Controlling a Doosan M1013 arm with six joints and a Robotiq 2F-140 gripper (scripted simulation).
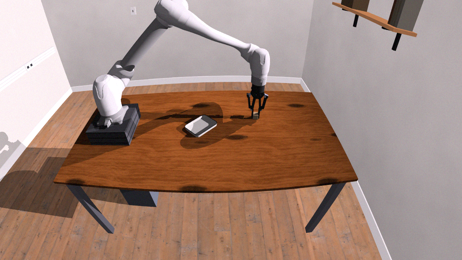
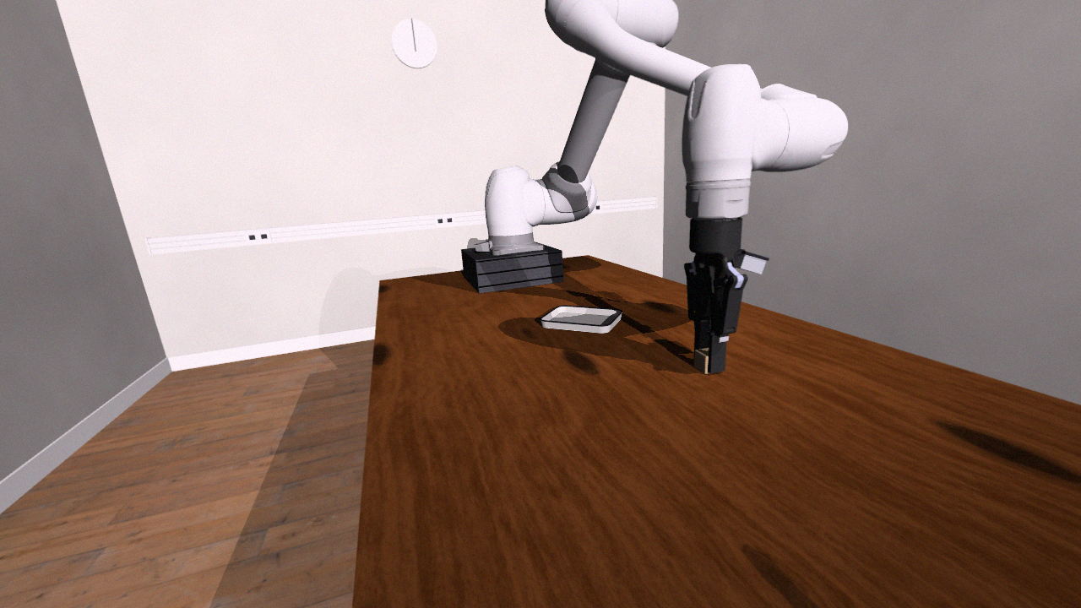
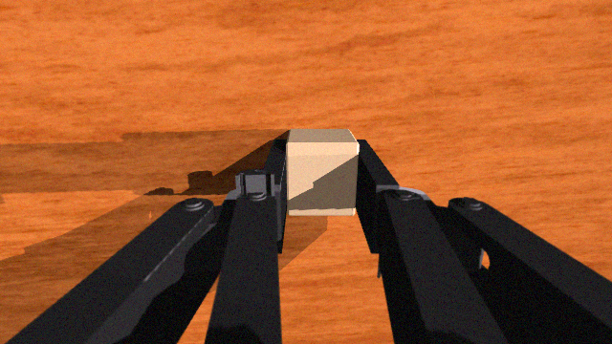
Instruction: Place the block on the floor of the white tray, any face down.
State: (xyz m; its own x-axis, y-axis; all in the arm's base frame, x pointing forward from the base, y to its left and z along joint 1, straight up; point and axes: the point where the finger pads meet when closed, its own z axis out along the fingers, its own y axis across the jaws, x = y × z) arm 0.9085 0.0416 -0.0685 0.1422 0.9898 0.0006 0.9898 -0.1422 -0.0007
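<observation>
Right now the tan block is 20 mm below my hand. From my hand the other things lie so: white tray 340 mm behind, 70 mm to the right, 20 mm below.
</observation>
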